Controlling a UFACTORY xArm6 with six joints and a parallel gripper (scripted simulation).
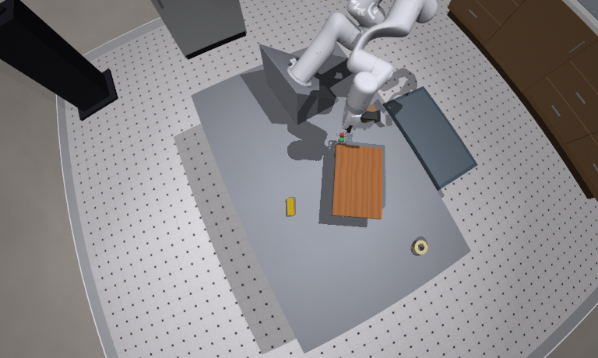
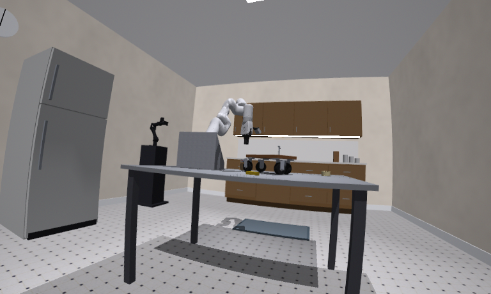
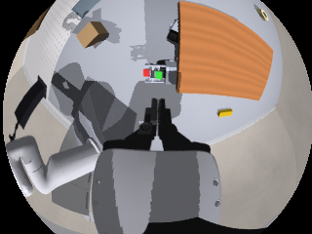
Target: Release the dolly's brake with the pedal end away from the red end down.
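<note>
The brake pedal lies 140 mm below my hand, 10 mm to the left of it and 10 mm behind it. The rest, counted from my hand: yellow block: 340 mm to the right, 210 mm below, 130 mm ahead; brown block: 220 mm to the left, 190 mm below, 60 mm behind.
</note>
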